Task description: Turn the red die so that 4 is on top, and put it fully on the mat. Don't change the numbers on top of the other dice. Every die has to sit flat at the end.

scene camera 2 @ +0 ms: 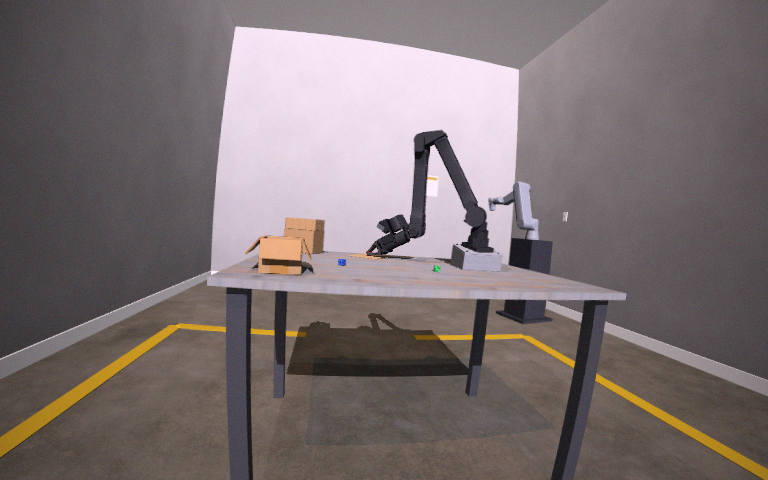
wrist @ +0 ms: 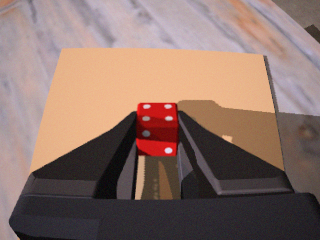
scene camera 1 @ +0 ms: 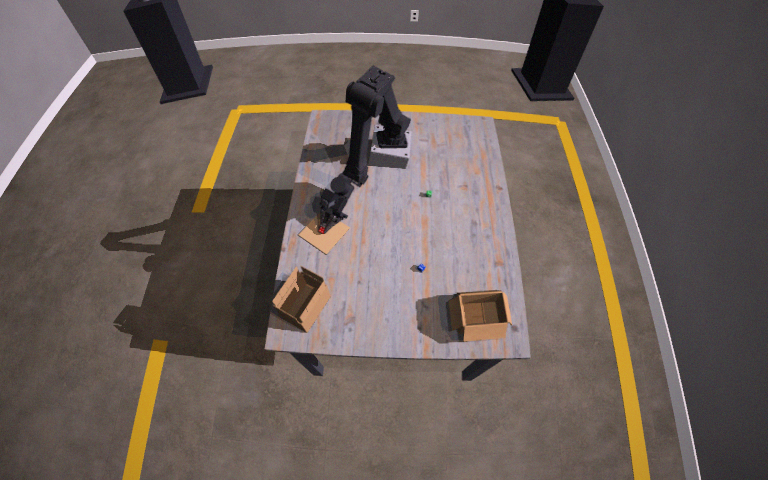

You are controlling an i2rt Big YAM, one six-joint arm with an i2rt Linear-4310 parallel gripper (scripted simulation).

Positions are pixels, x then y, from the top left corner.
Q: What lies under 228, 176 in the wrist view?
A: My gripper.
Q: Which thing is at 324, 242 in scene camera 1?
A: A tan mat.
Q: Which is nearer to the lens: the red die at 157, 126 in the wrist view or the tan mat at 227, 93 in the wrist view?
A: The red die.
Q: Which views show the cardboard box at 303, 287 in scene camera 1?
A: Scene camera 2 and scene camera 1 only.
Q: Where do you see a cardboard box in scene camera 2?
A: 294, 227
